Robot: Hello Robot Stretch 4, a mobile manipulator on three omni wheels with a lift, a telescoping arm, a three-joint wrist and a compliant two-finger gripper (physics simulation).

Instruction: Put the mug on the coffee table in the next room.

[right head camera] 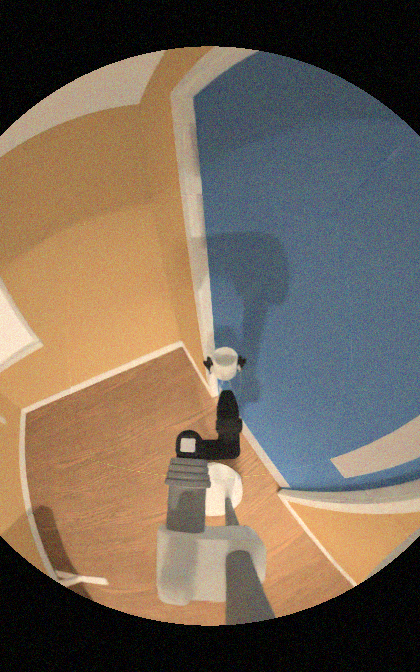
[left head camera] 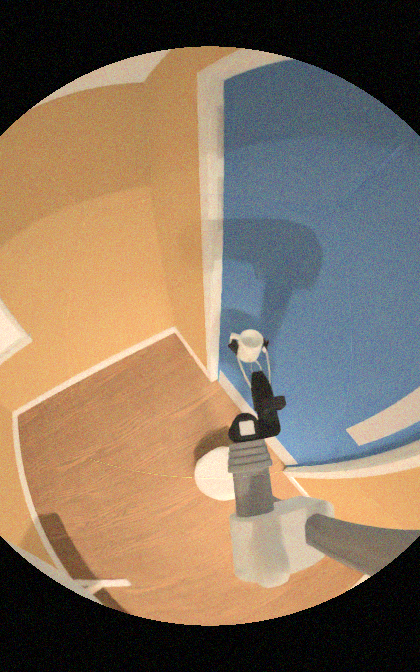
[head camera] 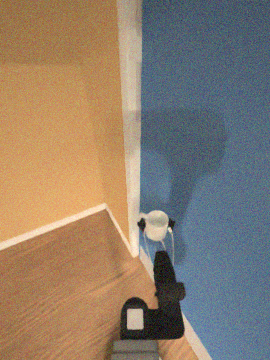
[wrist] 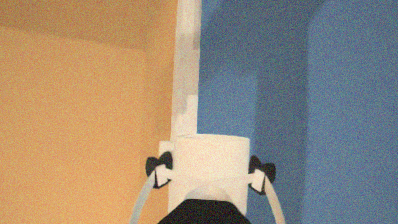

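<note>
The white mug is upright between the fingertips, its handle on the left side. My gripper is shut on the mug, one dark fingertip pad on each side of it. The mug is held up in the air in front of the blue door, close to the door frame's left post. The lower part of the mug is hidden by the gripper's body in the wrist view. The coffee table does not show in these views.
A blue door fills the right side, with a pale plate on it. Its white frame borders an orange wall. A white window is at the left.
</note>
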